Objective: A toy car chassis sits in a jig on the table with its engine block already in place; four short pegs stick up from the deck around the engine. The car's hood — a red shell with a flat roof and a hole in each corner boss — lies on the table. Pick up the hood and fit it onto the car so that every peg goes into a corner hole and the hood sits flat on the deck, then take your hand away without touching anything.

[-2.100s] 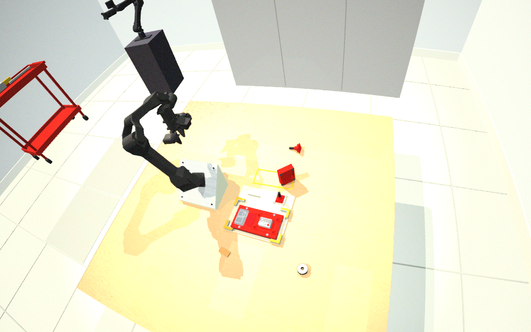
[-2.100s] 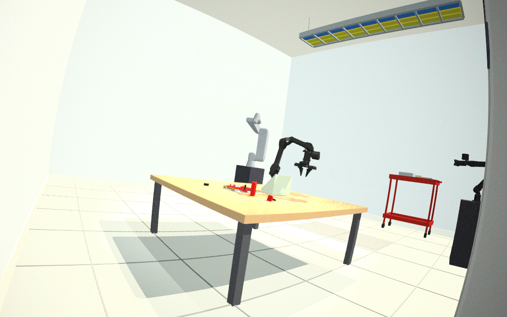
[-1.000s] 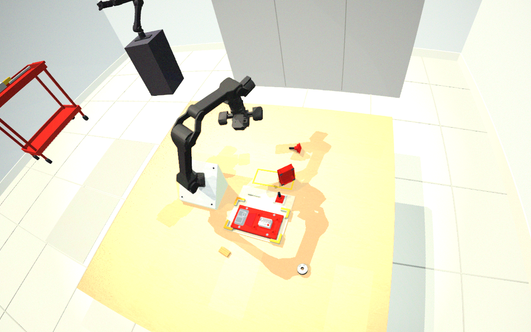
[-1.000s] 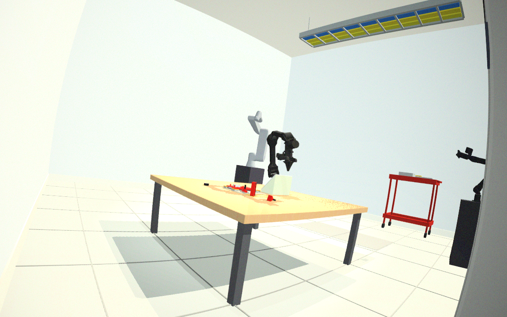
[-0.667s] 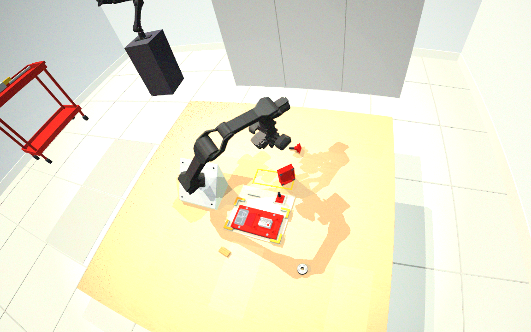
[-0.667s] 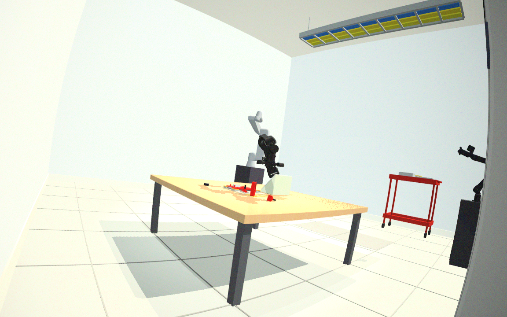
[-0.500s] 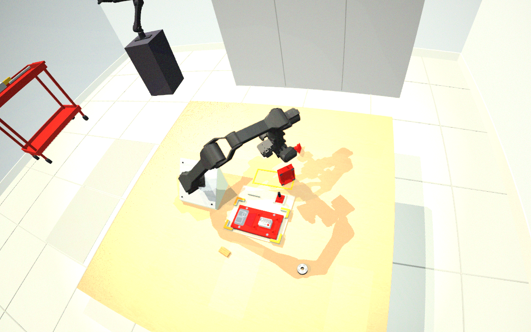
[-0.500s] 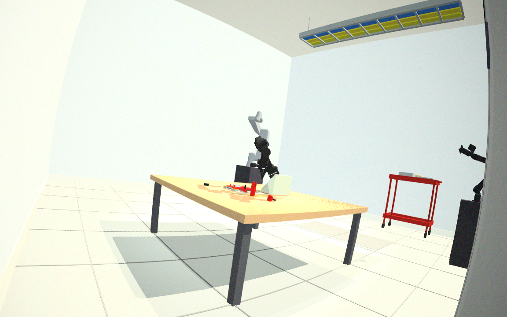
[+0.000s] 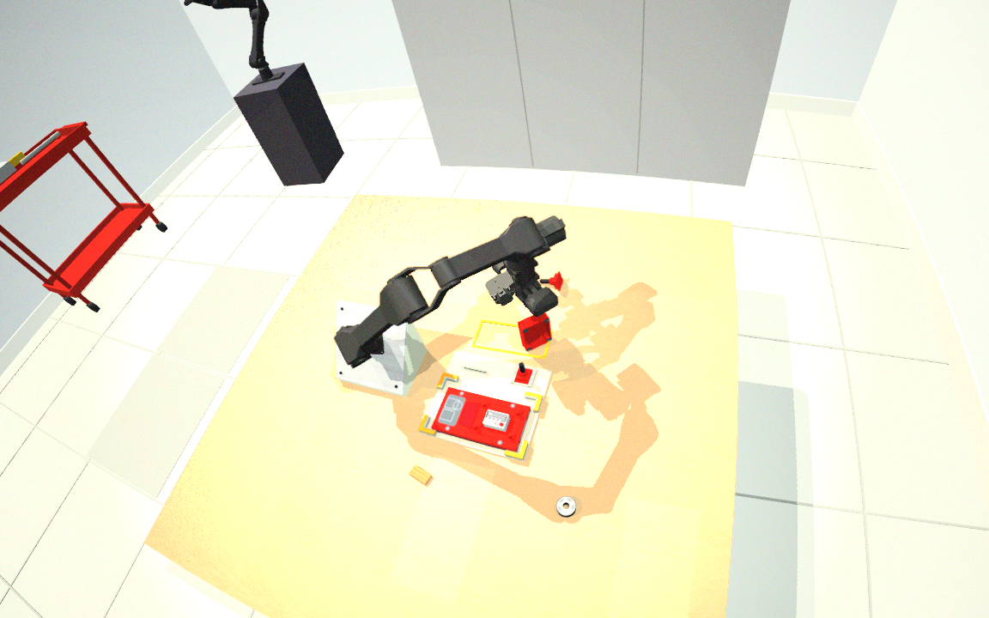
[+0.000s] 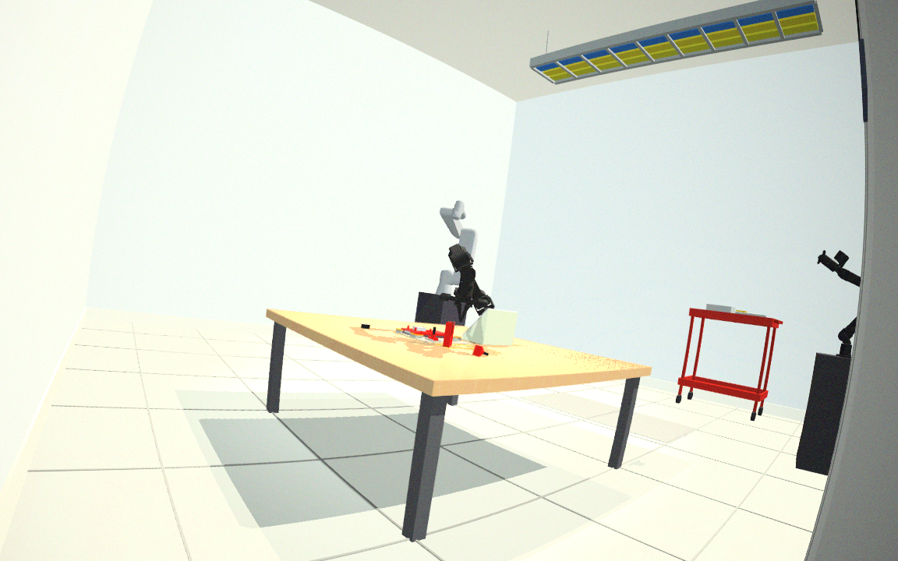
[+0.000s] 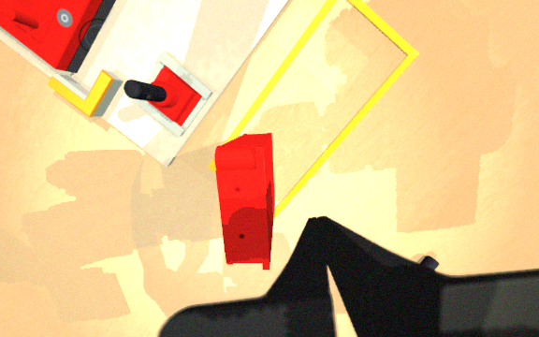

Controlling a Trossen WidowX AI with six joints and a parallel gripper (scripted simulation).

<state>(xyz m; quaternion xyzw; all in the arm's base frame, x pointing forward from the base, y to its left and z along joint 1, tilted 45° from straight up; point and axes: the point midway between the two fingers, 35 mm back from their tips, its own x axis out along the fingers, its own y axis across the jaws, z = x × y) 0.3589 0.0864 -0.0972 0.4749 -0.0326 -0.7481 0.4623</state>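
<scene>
My gripper tip is 2 cm short of the red hood, 3 cm to the left of it and 6 cm above it. The rest, counted from my gripper tip: jig (7 cm behind, 22 cm to the right, 9 cm below); then tan block (19 cm behind, 40 cm to the right, 10 cm below).
</scene>
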